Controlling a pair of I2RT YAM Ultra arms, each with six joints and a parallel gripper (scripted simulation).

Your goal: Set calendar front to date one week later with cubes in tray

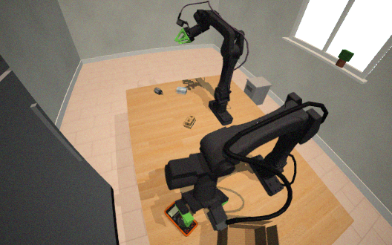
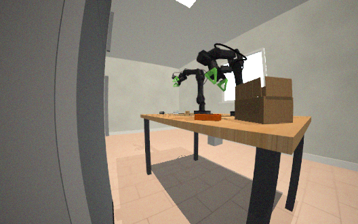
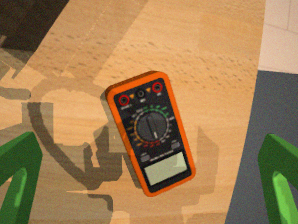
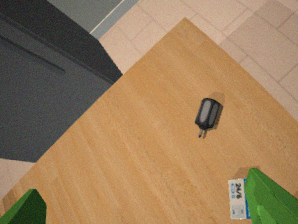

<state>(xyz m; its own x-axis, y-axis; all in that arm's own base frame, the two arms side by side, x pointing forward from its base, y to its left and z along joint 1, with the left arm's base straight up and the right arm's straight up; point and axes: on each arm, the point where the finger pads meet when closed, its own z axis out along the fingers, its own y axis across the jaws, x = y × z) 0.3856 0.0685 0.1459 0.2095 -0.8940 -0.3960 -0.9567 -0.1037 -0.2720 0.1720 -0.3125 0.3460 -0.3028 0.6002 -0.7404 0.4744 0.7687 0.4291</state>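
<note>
Now: the calendar tray 370 mm below my right hand, 320 mm to the left of it and 30 mm ahead of it. From my right hand the other things lie so: orange multimeter 790 mm to the left, 360 mm below, 260 mm ahead; then small dark object 360 mm below, 130 mm ahead, 30 mm to the right.
</note>
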